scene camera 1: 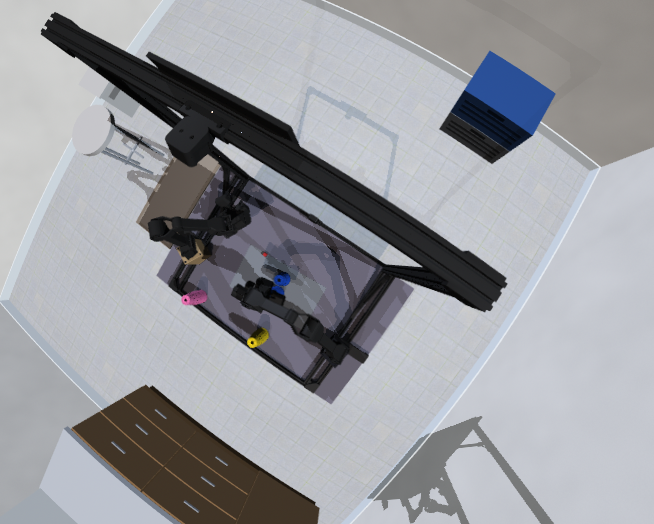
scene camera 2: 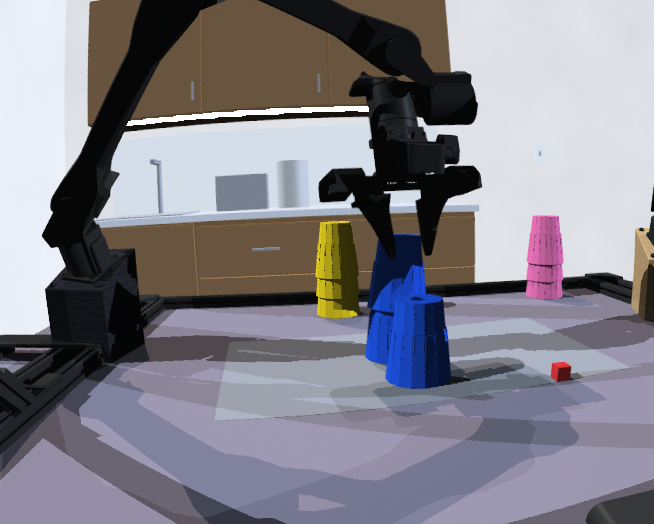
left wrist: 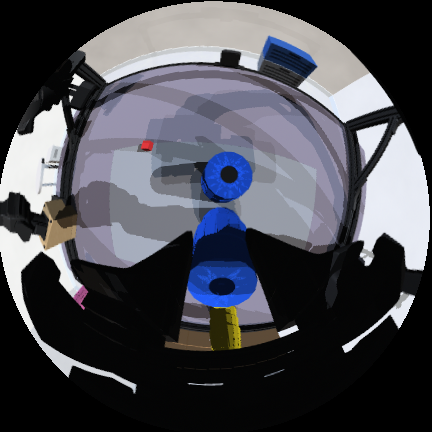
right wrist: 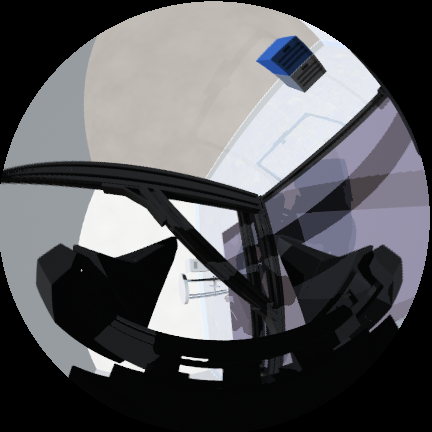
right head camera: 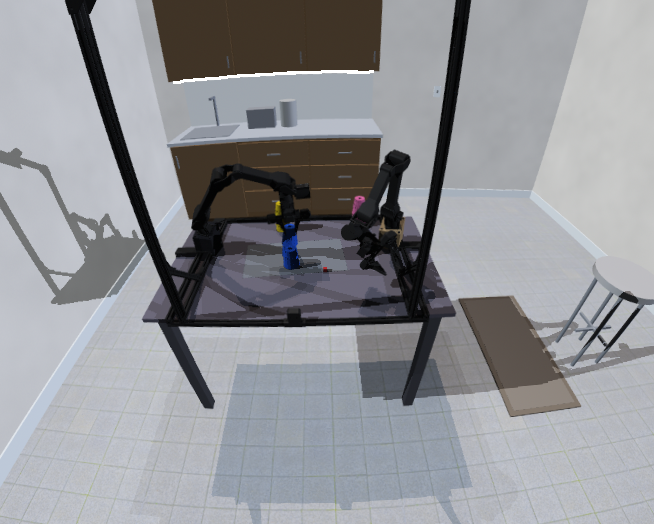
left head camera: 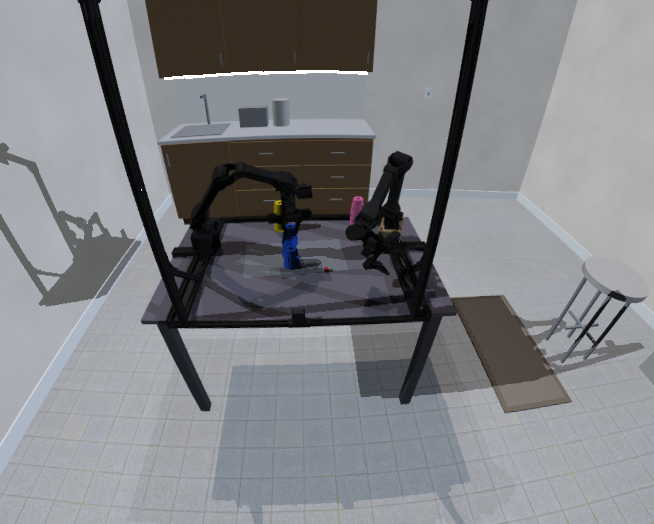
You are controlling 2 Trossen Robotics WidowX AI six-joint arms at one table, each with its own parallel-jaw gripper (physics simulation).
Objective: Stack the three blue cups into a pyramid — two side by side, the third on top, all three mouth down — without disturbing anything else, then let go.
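Pixels of known places: left gripper, between the fingertips: (scene camera 2: 410, 257) (left wrist: 219, 234) (right head camera: 290, 234) (left head camera: 291, 234); right gripper, between the fingertips: (scene camera 1: 234, 195) (right wrist: 228, 242) (right head camera: 393, 267) (left head camera: 396, 267); left arm's base, origin of its link: (scene camera 1: 334, 353) (scene camera 2: 90, 268) (right head camera: 205, 229) (left head camera: 203, 229); right arm's base, origin of its link: (scene camera 1: 189, 251) (left wrist: 42, 225) (right head camera: 392, 223) (left head camera: 391, 223).
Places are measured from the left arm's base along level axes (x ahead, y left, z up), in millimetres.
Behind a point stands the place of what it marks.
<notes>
One blue cup (left head camera: 291, 260) {z -72, x 445, y -10 mm} (right head camera: 290, 260) {z -71, x 445, y -11 mm} (scene camera 1: 286, 280) {z -68, x 414, y -1 mm} (scene camera 2: 417, 354) {z -81, x 436, y -13 mm} (left wrist: 243, 175) {z -30, x 420, y 11 mm} stands mouth down on the pale mat, nearest the front. Close behind it a second blue cup (scene camera 2: 377, 341) (left wrist: 220, 218) is mouth down on the mat, partly hidden. My left gripper (scene camera 2: 410, 255) {z 7, x 418, y 69 mm} (left wrist: 219, 234) {z 7, x 418, y 69 mm} is shut on the third blue cup (scene camera 2: 398, 245) {z 20, x 404, y 69 mm} (left wrist: 244, 285) {z 31, x 388, y 87 mm}, mouth down. The held cup is raised above the second one and seems to overlap its upper part; the exact gap is hidden. My right gripper (left head camera: 376, 268) (right head camera: 373, 268) (right wrist: 228, 242) {z 30, x 884, y -55 mm} is open and empty, at the table's right side.
A yellow cup stack (scene camera 1: 257, 337) {z 10, x 270, y 261 mm} (scene camera 2: 336, 262) {z -27, x 274, y 257 mm} stands behind the blue cups. A pink cup stack (scene camera 1: 194, 297) {z -5, x 619, y 431 mm} (scene camera 2: 544, 256) {z -38, x 621, y 424 mm} stands at the back right in scene camera 2. A small red cube (scene camera 2: 560, 371) {z -106, x 589, y 13 mm} (left wrist: 147, 145) {z -102, x 584, y 23 mm} lies near the mat's (scene camera 2: 245, 398) {z -117, x 274, y -79 mm} front edge.
</notes>
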